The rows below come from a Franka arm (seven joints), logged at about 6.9 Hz.
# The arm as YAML. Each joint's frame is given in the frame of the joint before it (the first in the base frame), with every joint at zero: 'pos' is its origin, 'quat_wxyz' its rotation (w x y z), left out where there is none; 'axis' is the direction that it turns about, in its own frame. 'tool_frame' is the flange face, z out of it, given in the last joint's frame.
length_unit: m
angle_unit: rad
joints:
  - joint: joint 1
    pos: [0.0, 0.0, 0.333]
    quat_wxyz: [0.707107, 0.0, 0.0, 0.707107]
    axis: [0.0, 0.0, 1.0]
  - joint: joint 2
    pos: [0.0, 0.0, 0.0]
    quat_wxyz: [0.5, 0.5, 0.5, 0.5]
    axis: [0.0, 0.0, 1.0]
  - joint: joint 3
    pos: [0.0, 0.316, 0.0]
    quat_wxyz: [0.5, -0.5, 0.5, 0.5]
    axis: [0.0, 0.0, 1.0]
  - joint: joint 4
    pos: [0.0, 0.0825, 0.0]
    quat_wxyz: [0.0, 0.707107, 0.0, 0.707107]
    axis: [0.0, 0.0, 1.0]
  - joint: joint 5
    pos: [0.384, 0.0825, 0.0]
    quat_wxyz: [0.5, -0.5, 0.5, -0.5]
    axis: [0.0, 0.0, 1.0]
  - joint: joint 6
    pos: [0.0, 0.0, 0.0]
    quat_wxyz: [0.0, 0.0, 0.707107, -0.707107]
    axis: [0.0, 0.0, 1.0]
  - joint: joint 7
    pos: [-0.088, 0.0, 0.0]
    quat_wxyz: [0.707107, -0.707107, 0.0, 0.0]
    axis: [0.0, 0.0, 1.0]
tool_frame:
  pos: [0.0, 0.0, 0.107]
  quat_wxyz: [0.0, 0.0, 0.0, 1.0]
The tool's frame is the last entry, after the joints.
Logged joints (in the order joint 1, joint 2, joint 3, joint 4, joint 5, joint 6, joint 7), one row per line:
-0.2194, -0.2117, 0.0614, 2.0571, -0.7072, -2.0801, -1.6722
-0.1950, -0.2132, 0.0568, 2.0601, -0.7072, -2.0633, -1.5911
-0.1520, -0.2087, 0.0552, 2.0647, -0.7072, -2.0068, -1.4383
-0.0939, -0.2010, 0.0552, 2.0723, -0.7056, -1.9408, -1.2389
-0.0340, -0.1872, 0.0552, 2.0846, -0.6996, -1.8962, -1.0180
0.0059, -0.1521, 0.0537, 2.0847, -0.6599, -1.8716, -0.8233
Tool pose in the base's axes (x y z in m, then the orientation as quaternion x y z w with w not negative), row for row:
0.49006, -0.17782, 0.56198, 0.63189, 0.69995, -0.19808, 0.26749
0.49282, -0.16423, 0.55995, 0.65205, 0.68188, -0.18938, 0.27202
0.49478, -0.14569, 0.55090, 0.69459, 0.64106, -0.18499, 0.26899
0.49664, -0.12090, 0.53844, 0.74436, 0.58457, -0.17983, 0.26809
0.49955, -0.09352, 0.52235, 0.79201, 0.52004, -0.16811, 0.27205
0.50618, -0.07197, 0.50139, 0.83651, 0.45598, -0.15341, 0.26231
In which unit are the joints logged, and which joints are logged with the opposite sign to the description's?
The joints are logged in radians. Opposite sign: joint 3, joint 4, joint 6.
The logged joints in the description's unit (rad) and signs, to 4 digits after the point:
-0.2194, -0.2117, -0.0614, -2.0571, -0.7072, 2.0801, -1.6722
-0.1950, -0.2132, -0.0568, -2.0601, -0.7072, 2.0633, -1.5911
-0.1520, -0.2087, -0.0552, -2.0647, -0.7072, 2.0068, -1.4383
-0.0939, -0.2010, -0.0552, -2.0723, -0.7056, 1.9408, -1.2389
-0.0340, -0.1872, -0.0552, -2.0846, -0.6996, 1.8962, -1.0180
0.0059, -0.1521, -0.0537, -2.0847, -0.6599, 1.8716, -0.8233

